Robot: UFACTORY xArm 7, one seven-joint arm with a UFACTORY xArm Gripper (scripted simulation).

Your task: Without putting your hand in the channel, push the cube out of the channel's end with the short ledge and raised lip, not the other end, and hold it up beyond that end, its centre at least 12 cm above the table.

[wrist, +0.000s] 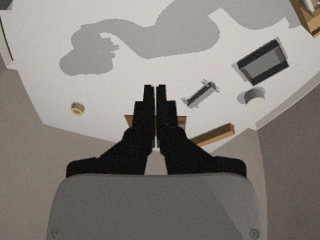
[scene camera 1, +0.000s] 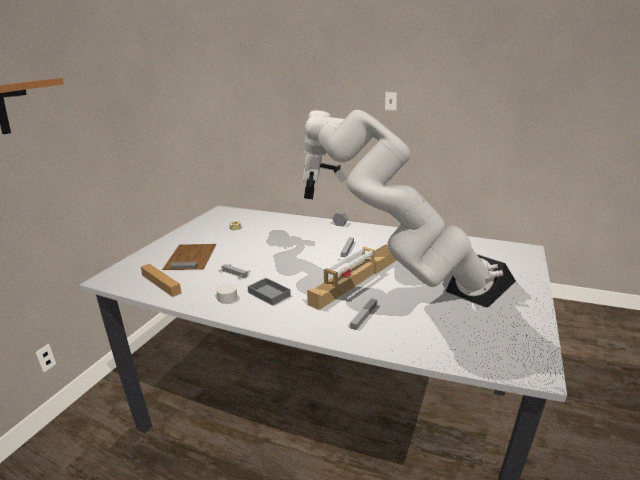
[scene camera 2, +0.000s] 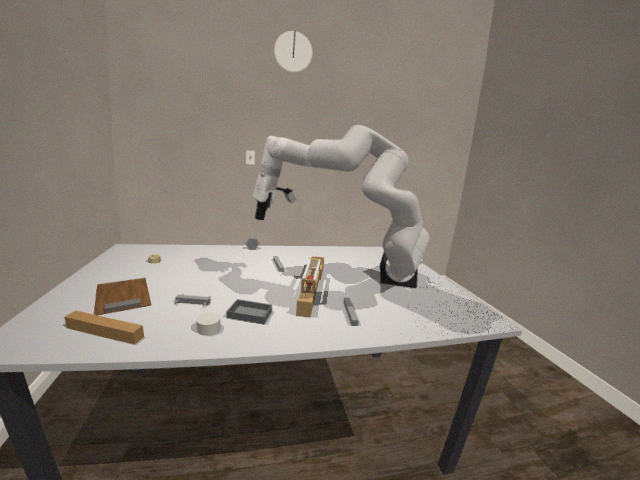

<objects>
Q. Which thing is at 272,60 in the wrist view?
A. A dark tray.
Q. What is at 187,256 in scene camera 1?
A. A wooden board.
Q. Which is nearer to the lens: the wooden block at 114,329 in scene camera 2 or the wooden board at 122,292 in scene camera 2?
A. The wooden block.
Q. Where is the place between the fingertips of my gripper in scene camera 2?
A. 259,219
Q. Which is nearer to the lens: the wooden board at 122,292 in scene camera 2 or the dark tray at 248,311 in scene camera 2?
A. The dark tray.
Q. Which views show the dark tray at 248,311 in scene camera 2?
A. The wrist view, scene camera 1 and scene camera 2: all of them.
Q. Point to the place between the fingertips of my gripper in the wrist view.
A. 155,98
</objects>
